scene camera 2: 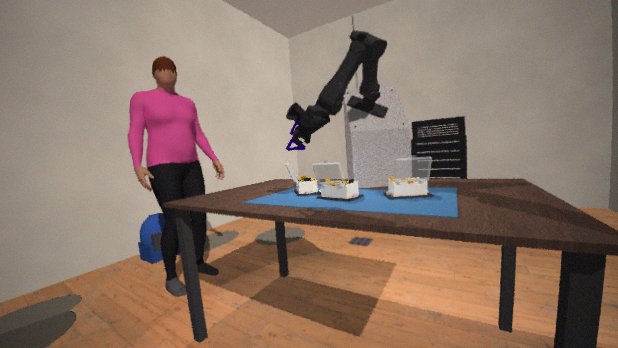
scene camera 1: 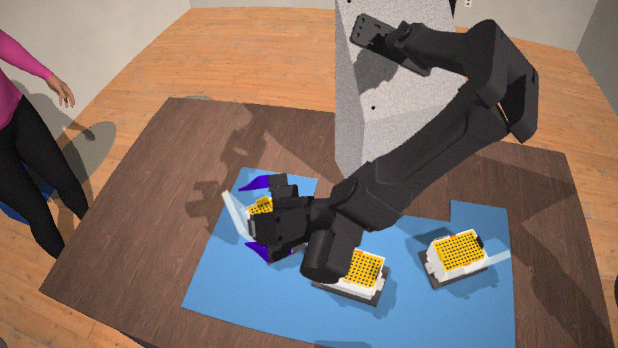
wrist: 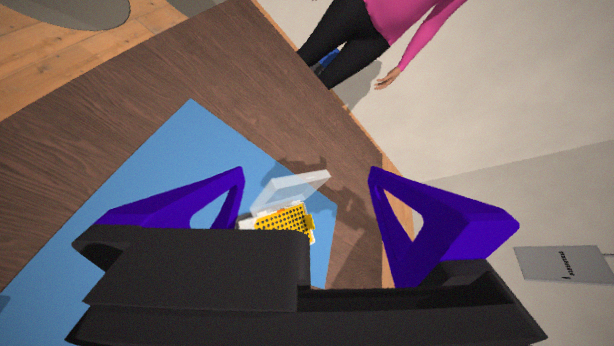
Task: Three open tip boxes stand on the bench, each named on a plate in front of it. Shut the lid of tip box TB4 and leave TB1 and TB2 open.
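Frame: origin at the arm's base, x left, y ahead, z down, level; millimetres.
Where they show: gripper, fingertip midpoint: (scene camera 2: 289, 141) (scene camera 1: 243, 217) (wrist: 306, 173); arm's base, origin of the base link: (scene camera 2: 367, 107) (scene camera 1: 394, 45).
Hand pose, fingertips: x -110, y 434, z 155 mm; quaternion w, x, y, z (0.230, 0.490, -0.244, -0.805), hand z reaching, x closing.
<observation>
Each offset is from my fingertips to the top centre of the thing. "spot": to the spot under its first point. Level surfaces: height alone.
Tip box TB4, white with a yellow rack @[dx -40, dy -115, dz +165 mm] (scene camera 1: 261, 206) (scene camera 2: 306, 187) (wrist: 282, 218), stands at the left of the mat, partly hidden by the gripper in scene camera 1 and the wrist view. Its clear lid @[dx -77, dy -59, dz +86 mm] (scene camera 1: 234, 214) (scene camera 2: 291, 171) (wrist: 292, 189) stands open, leaning outward. My gripper (scene camera 1: 243, 217) (scene camera 2: 291, 138) (wrist: 306, 173) is open and empty, high above TB4. The middle tip box @[dx +182, dy -103, dz +174 mm] (scene camera 1: 366, 270) (scene camera 2: 340, 189) is partly behind the arm; its lid @[spot: dx +197, dy -12, dz +126 mm] (scene camera 2: 327, 171) is open. The right tip box @[dx +387, dy -242, dz +174 mm] (scene camera 1: 459, 250) (scene camera 2: 408, 188) has its lid @[dx +440, dy -184, dz +86 mm] (scene camera 1: 497, 258) (scene camera 2: 414, 167) open. No name plate is readable.
The boxes stand on a blue mat @[dz +240 mm] (scene camera 1: 240, 300) (scene camera 2: 445, 205) (wrist: 165, 145) on the brown table @[dz +243 mm] (scene camera 1: 125, 210) (scene camera 2: 505, 210) (wrist: 125, 95). A grey speckled block (scene camera 1: 350, 115) (scene camera 2: 380, 155) rises at the table's back edge. A person in pink (scene camera 1: 10, 90) (scene camera 2: 170, 130) (wrist: 410, 20) stands beyond the left side.
</observation>
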